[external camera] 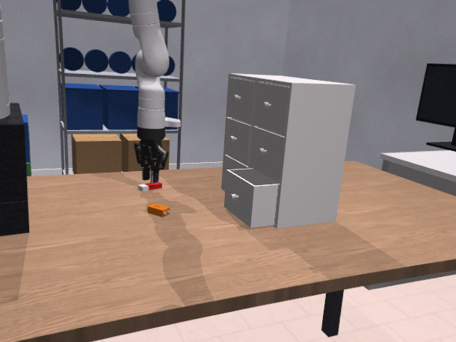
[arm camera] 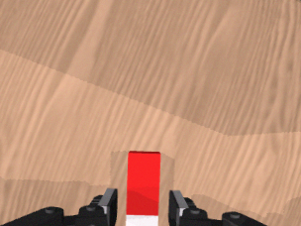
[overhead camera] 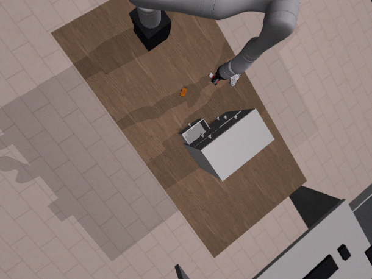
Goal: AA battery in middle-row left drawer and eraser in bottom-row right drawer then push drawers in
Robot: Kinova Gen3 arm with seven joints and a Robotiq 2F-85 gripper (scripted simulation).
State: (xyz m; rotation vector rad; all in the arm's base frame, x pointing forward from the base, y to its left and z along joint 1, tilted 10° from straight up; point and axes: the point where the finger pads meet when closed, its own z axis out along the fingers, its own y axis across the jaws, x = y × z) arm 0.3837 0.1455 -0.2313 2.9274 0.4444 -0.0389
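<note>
Now: the eraser 1 cm behind my hand and 3 cm below it. Also, from my hand: AA battery (26 cm ahead, 16 cm to the right, 9 cm above); then orange battery (3 cm behind, 20 cm to the right, 3 cm below).
</note>
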